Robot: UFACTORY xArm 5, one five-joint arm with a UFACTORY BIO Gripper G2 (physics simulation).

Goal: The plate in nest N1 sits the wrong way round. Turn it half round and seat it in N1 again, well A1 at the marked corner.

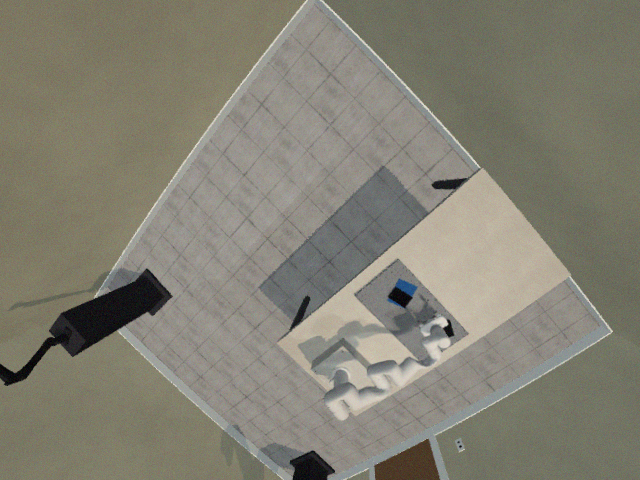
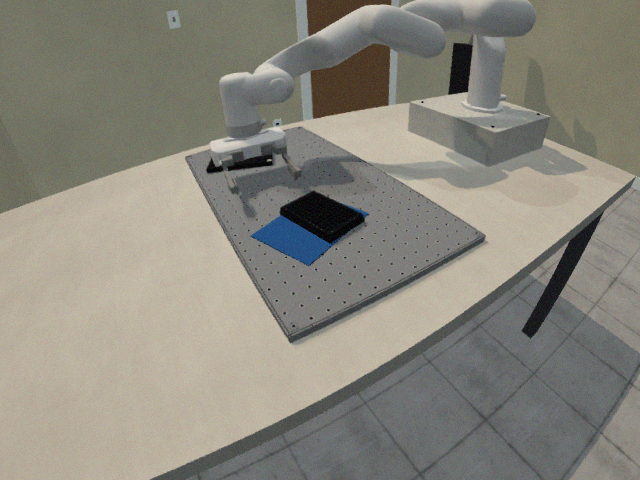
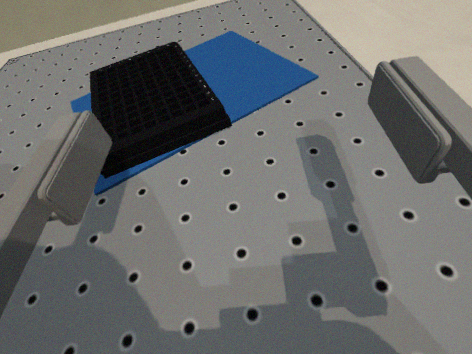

Labels:
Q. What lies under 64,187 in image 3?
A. My gripper.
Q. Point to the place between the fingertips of my gripper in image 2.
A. At 266,182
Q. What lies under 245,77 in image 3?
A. A flat blue square.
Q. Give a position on a black well plate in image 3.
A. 149,104

